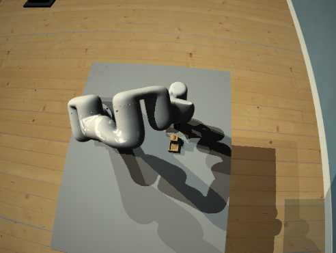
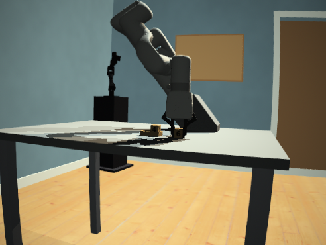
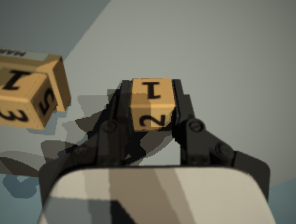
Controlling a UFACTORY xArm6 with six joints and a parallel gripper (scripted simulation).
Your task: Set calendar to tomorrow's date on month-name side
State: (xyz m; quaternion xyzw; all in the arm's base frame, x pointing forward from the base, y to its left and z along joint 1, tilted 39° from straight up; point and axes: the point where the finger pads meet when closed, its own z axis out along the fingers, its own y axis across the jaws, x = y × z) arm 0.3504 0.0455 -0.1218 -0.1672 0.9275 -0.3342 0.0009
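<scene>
My gripper is now right at the wooden number cube. From my hand the other things lie so: wooden calendar tray (1 cm ahead, 11 cm to the right, 1 cm below).
</scene>
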